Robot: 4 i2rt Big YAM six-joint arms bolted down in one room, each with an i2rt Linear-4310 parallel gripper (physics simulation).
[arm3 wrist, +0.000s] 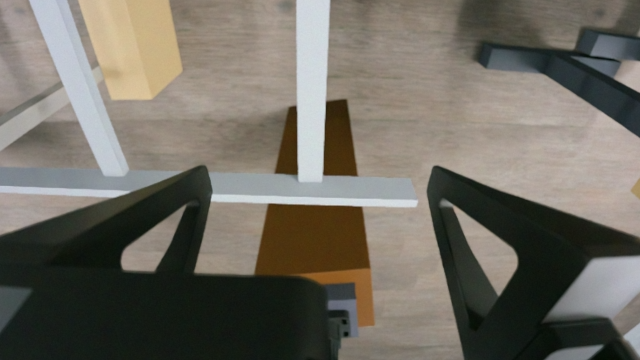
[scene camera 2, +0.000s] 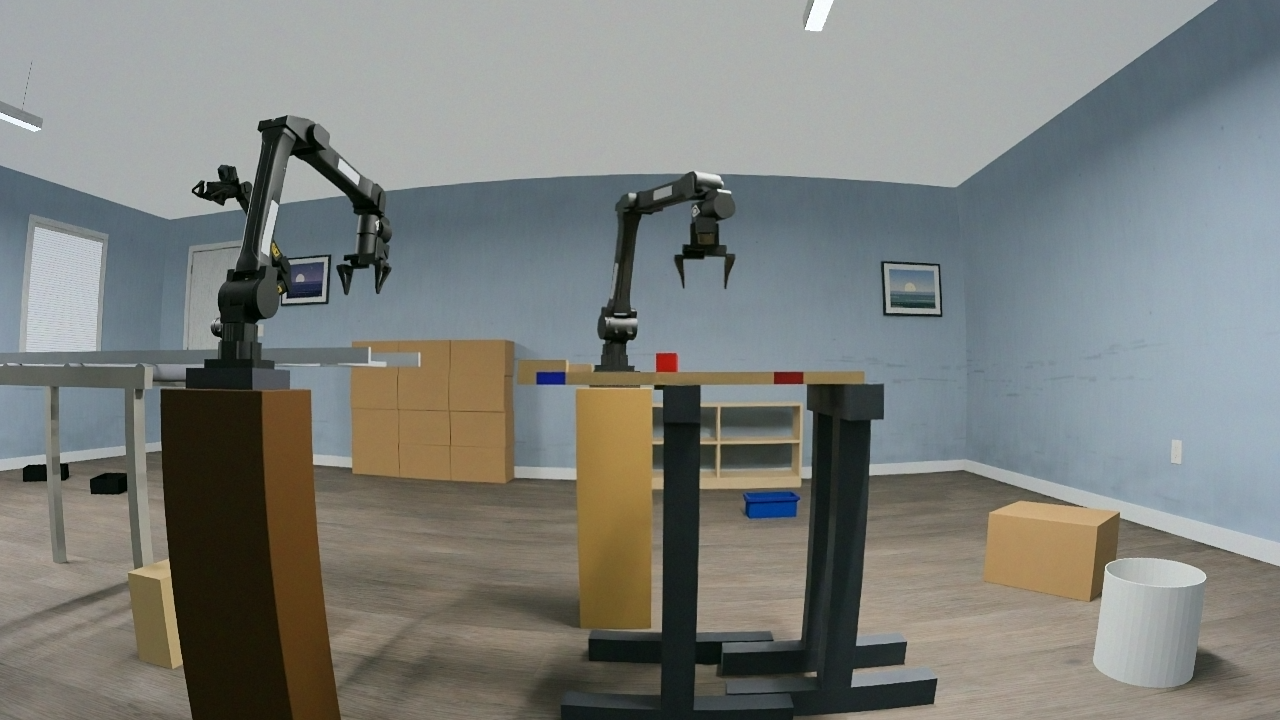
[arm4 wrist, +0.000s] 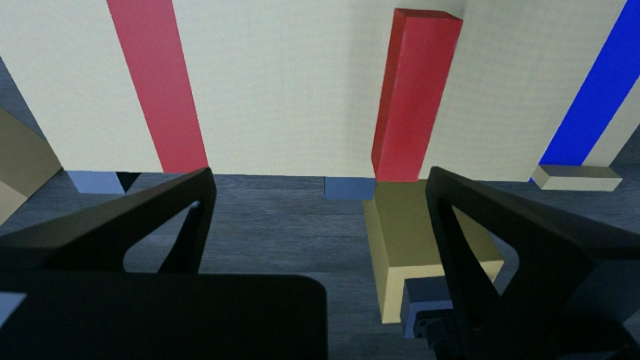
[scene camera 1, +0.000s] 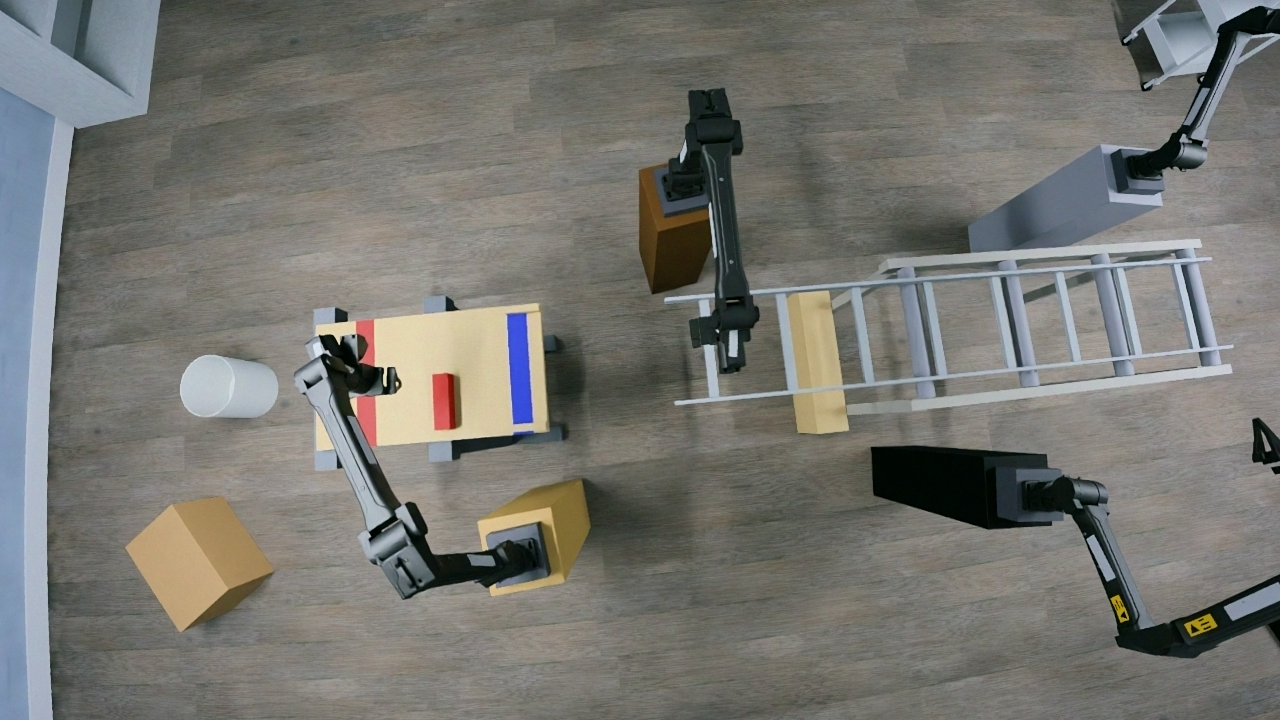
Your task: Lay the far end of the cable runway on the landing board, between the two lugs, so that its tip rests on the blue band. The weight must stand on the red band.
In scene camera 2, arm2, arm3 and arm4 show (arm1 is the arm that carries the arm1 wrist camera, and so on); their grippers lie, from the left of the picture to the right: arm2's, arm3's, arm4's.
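Note:
The pale cable runway (arm3 wrist: 240, 187) (scene camera 1: 733, 396) (scene camera 2: 331, 356) lies on a roller stand; its free end overhangs, apart from the landing board (arm4 wrist: 275, 100) (scene camera 1: 487, 331) (scene camera 2: 608, 377). The board bears a red band (arm4 wrist: 160, 90) (scene camera 1: 366, 425) (scene camera 2: 788, 377) and a blue band (arm4 wrist: 595, 105) (scene camera 1: 520, 367) (scene camera 2: 550, 377). The red weight (arm4 wrist: 415, 95) (scene camera 1: 443, 401) (scene camera 2: 665, 362) stands between the bands. A pale lug (arm4 wrist: 575, 178) shows beside the blue band. Arm3's gripper (arm3 wrist: 320, 172) (scene camera 2: 363, 288) is open above the runway's end. Arm4's gripper (arm4 wrist: 320, 172) (scene camera 2: 705, 284) is open above the board. Arm2's gripper (scene camera 2: 207, 189) is small; its fingers are unclear.
A tan block (arm3 wrist: 132, 60) (scene camera 1: 819, 358) stands under the runway. Arm3's brown pedestal (arm3 wrist: 315, 240) (scene camera 2: 214, 537) stands beside its free end. Arm4's yellow pedestal (scene camera 2: 614, 510) stands by the board. A carton (scene camera 1: 196, 555) (scene camera 2: 1038, 550) and a white bin (scene camera 1: 228, 386) (scene camera 2: 1150, 626) stand farther off.

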